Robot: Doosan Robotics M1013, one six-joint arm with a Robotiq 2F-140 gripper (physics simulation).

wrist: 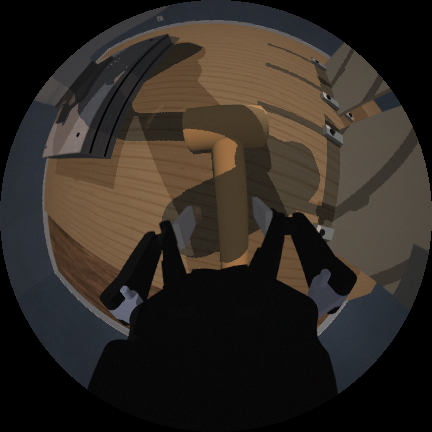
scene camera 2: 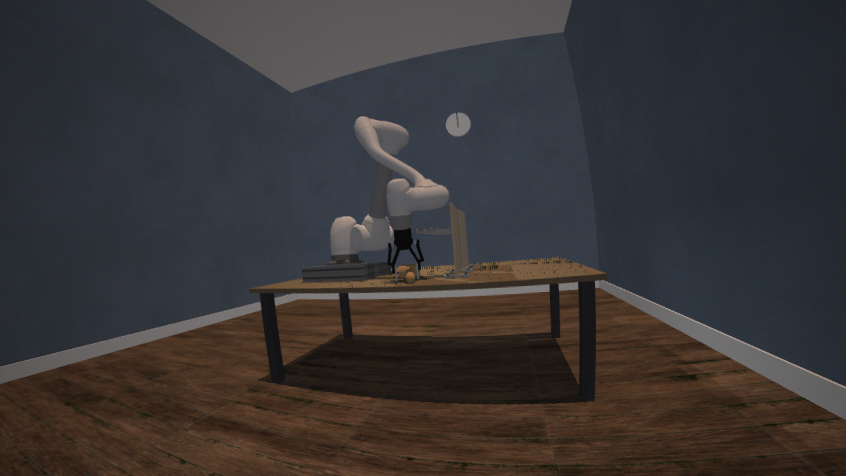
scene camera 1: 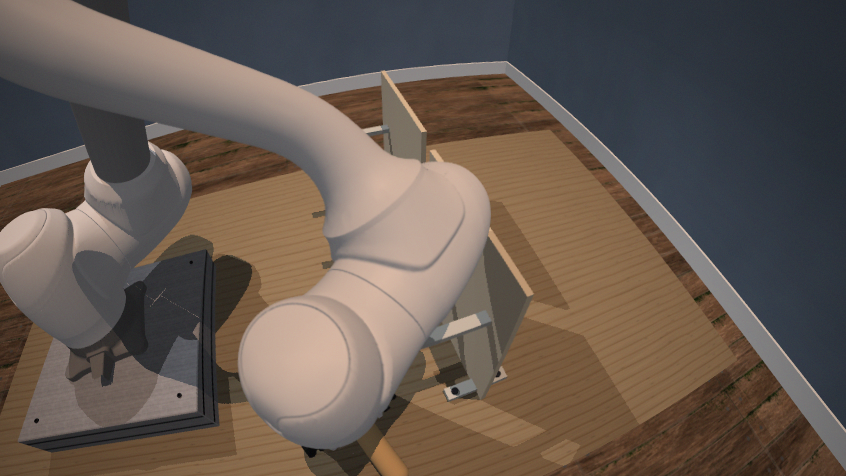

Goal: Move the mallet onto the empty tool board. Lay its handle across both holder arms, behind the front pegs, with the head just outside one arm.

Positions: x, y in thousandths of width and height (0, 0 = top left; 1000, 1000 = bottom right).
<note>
The table carries a wooden mallet (wrist: 522, 297). Further things: my gripper (scene camera 2: 482, 587), an upright tool board (scene camera 1: 572, 680) and an upright tool board (scene camera 1: 478, 287).
My gripper also shows in the wrist view (wrist: 515, 487).
</note>
